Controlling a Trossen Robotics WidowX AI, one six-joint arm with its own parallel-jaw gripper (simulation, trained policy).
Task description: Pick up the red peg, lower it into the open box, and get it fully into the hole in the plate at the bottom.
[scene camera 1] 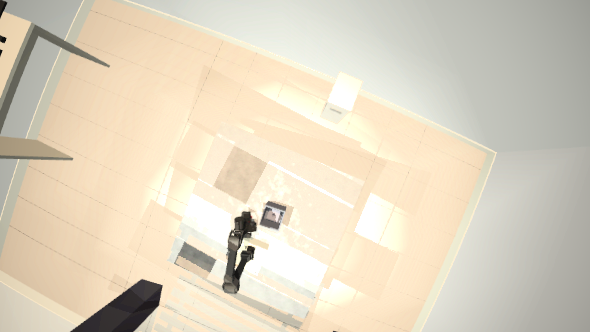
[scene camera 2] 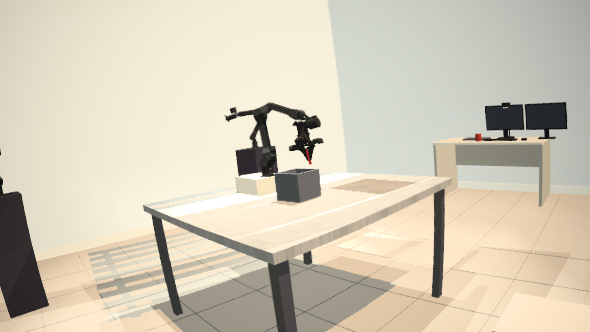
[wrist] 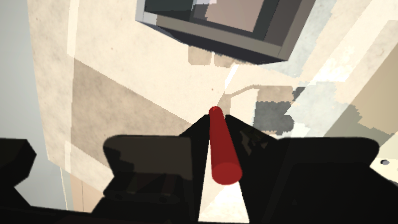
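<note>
My gripper's there in what I can see, along with a grey box and a red peg.
</note>
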